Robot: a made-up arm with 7 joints. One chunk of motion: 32 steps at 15 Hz.
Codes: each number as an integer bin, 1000 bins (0 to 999) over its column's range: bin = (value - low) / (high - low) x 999, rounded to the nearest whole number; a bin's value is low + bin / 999 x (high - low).
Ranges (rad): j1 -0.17..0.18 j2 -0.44..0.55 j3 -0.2..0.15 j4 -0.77..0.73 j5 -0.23..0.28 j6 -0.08..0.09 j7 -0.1..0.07
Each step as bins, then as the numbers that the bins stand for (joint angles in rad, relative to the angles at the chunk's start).
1 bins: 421 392 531 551 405 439 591
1 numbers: -0.0225 -0.0515 -0.0140 0.0573 -0.0232 -0.0053 0.0006
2 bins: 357 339 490 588 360 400 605
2 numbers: -0.0449 -0.1041 -0.0283 0.1129 -0.0462 -0.0119 0.0030
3 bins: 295 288 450 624 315 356 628
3 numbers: -0.0666 -0.1546 -0.0423 0.1669 -0.0692 -0.0194 0.0069
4 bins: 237 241 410 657 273 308 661
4 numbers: -0.0870 -0.2012 -0.0564 0.2165 -0.0906 -0.0276 0.0125
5 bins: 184 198 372 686 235 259 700
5 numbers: -0.1055 -0.2438 -0.0697 0.2600 -0.1100 -0.0359 0.0191
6 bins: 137 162 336 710 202 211 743
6 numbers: -0.1220 -0.2795 -0.0823 0.2961 -0.1269 -0.0441 0.0264
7 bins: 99 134 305 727 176 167 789
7 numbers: -0.1353 -0.3072 -0.0931 0.3216 -0.1402 -0.0516 0.0343
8 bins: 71 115 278 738 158 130 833
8 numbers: -0.1451 -0.3260 -0.1026 0.3381 -0.1493 -0.0579 0.0418
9 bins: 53 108 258 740 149 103 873
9 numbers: -0.1514 -0.3330 -0.1096 0.3411 -0.1539 -0.0625 0.0486
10 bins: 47 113 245 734 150 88 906
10 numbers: -0.1535 -0.3280 -0.1142 0.3321 -0.1534 -0.0650 0.0542
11 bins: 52 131 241 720 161 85 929
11 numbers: -0.1518 -0.3102 -0.1156 0.3111 -0.1478 -0.0655 0.0581
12 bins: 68 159 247 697 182 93 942
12 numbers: -0.1462 -0.2824 -0.1135 0.2765 -0.1371 -0.0642 0.0603
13 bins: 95 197 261 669 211 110 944
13 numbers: -0.1367 -0.2448 -0.1086 0.2345 -0.1223 -0.0613 0.0606
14 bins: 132 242 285 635 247 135 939
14 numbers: -0.1238 -0.2002 -0.1002 0.1835 -0.1039 -0.0570 0.0598
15 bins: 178 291 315 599 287 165 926
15 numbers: -0.1076 -0.1516 -0.0896 0.1294 -0.0835 -0.0519 0.0576
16 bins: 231 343 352 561 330 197 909
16 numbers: -0.0891 -0.1001 -0.0767 0.0723 -0.0615 -0.0465 0.0547
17 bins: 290 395 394 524 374 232 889
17 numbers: -0.0684 -0.0486 -0.0620 0.0168 -0.0391 -0.0405 0.0513
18 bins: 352 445 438 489 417 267 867
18 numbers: -0.0467 0.0010 -0.0465 -0.0358 -0.0171 -0.0346 0.0475
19 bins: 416 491 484 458 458 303 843
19 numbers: -0.0243 0.0466 -0.0304 -0.0823 0.0038 -0.0284 0.0435
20 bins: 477 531 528 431 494 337 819
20 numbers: -0.0029 0.0862 -0.0150 -0.1229 0.0222 -0.0227 0.0394
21 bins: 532 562 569 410 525 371 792
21 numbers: 0.0164 0.1169 -0.0007 -0.1544 0.0380 -0.0169 0.0348
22 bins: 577 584 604 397 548 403 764
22 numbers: 0.0322 0.1387 0.0116 -0.1739 0.0498 -0.0114 0.0300
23 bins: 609 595 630 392 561 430 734
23 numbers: 0.0434 0.1496 0.0207 -0.1814 0.0564 -0.0068 0.0249
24 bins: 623 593 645 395 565 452 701
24 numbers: 0.0483 0.1477 0.0260 -0.1769 0.0584 -0.0031 0.0193
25 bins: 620 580 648 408 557 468 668
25 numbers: 0.0472 0.1348 0.0270 -0.1574 0.0544 -0.0004 0.0137
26 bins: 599 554 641 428 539 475 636
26 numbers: 0.0399 0.1090 0.0246 -0.1274 0.0452 0.0008 0.0082
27 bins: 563 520 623 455 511 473 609
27 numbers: 0.0272 0.0753 0.0183 -0.0868 0.0309 0.0005 0.0036
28 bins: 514 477 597 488 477 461 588
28 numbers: 0.0101 0.0327 0.0092 -0.0373 0.0135 -0.0016 0.0001
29 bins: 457 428 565 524 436 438 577
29 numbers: -0.0099 -0.0159 -0.0021 0.0168 -0.0074 -0.0055 -0.0018
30 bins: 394 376 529 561 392 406 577
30 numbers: -0.0320 -0.0674 -0.0147 0.0723 -0.0299 -0.0109 -0.0018
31 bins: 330 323 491 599 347 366 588
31 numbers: -0.0544 -0.1199 -0.0280 0.1294 -0.0529 -0.0177 0.0001
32 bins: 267 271 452 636 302 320 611
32 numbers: -0.0765 -0.1714 -0.0416 0.1850 -0.0758 -0.0255 0.0040
